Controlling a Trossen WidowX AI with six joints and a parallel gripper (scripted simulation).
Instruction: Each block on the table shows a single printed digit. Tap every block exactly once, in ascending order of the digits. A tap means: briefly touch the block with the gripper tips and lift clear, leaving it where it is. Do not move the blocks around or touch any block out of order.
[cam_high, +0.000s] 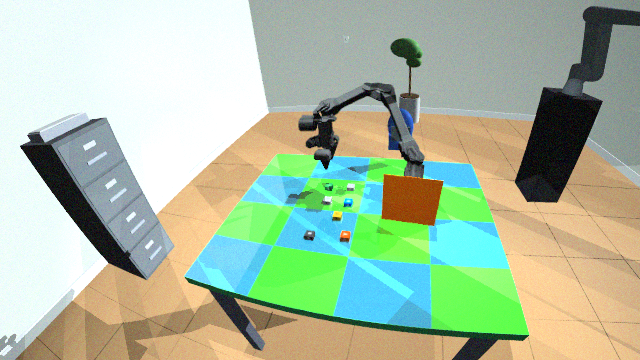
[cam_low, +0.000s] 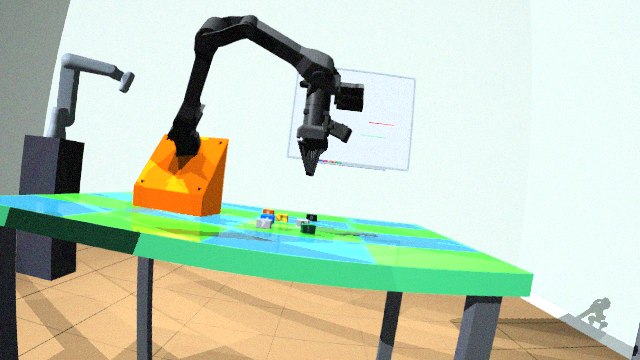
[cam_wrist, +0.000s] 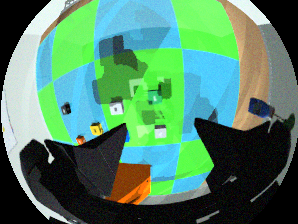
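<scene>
Right now the black block is 31 cm to the left of my gripper tip, 12 cm below it and 2 cm ahead of it. The rest, counted from my gripper tip: green block: 12 cm below, 1 cm ahead; then blue block: 12 cm below, 11 cm to the left, 9 cm behind; then grey block: 12 cm below, 9 cm behind.
</scene>
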